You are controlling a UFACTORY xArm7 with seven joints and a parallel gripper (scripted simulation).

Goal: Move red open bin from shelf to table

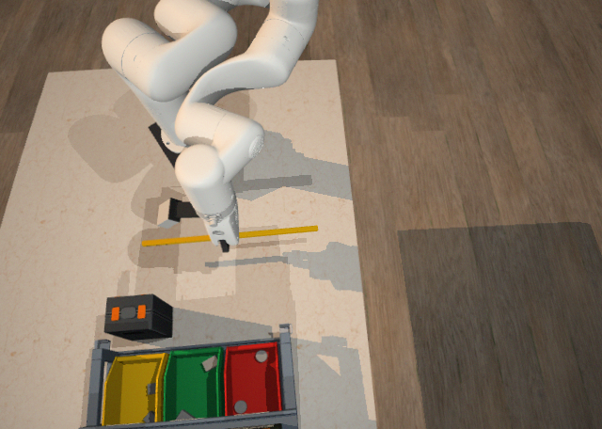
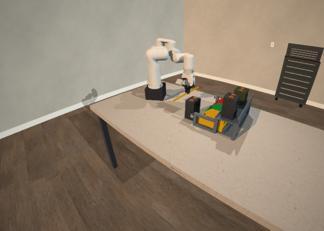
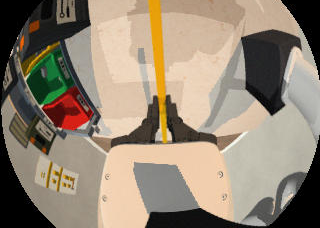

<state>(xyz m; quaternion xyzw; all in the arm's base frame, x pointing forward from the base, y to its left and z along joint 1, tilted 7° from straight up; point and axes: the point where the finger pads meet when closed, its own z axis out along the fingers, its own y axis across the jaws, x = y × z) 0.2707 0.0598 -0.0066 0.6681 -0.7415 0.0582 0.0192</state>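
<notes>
Now: hand 310 mm short of the red open bin and 50 mm above it. Also, from my hand: yellow bin 290 mm ahead, 220 mm to the right, 50 mm below; then green bin 300 mm ahead, 110 mm to the right, 50 mm below; then thin yellow bar 20 mm below.
</notes>
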